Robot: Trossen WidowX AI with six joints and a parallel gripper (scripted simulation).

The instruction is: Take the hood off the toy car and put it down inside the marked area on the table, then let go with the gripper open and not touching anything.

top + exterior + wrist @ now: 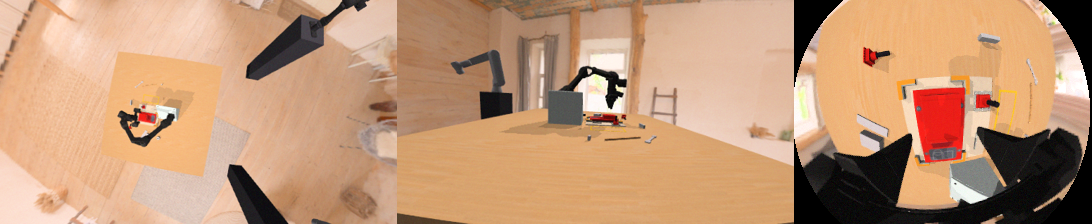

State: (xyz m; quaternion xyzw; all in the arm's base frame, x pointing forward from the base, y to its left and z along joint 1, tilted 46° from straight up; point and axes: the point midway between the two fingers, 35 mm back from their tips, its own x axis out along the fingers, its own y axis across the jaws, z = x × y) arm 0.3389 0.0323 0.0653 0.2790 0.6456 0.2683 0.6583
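My gripper tip is 5 cm above the red hood. The rest, counted from my gripper tip: thin dark rod: 37 cm to the right, 9 cm below; then wrench: 36 cm to the right, 13 cm ahead, 9 cm below.
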